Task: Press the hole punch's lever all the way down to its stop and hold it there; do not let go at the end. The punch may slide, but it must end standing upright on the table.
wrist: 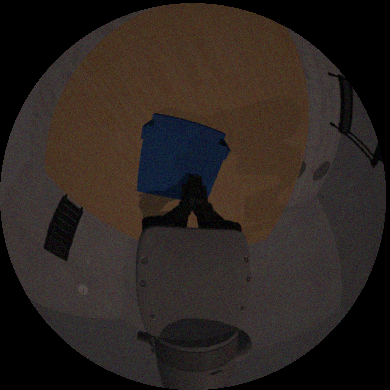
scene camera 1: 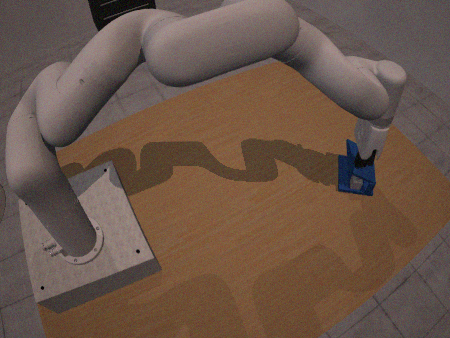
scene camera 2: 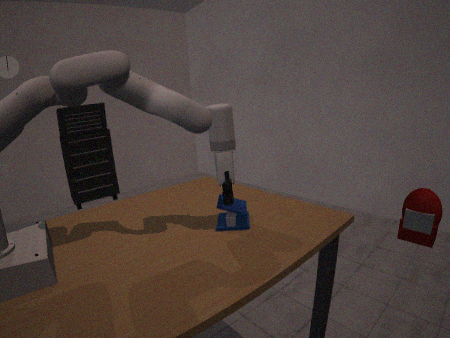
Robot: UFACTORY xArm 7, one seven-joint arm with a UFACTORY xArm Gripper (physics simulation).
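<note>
The blue hole punch stands upright on the table, its base flat. Its blue lever slants above the base, with a gap and a pale grey block showing between them in the second scene view. My gripper is shut and empty, pointing down. Its black fingertips are at the lever's top face and seem to touch it, towards the raised end. The fingers hide part of the lever, and the exact contact is too dark to tell.
The wooden table carries the arm's pale base block at the far left in the scene views. The punch is near the table's far end from that block. A dark rack and a red object stand off the table.
</note>
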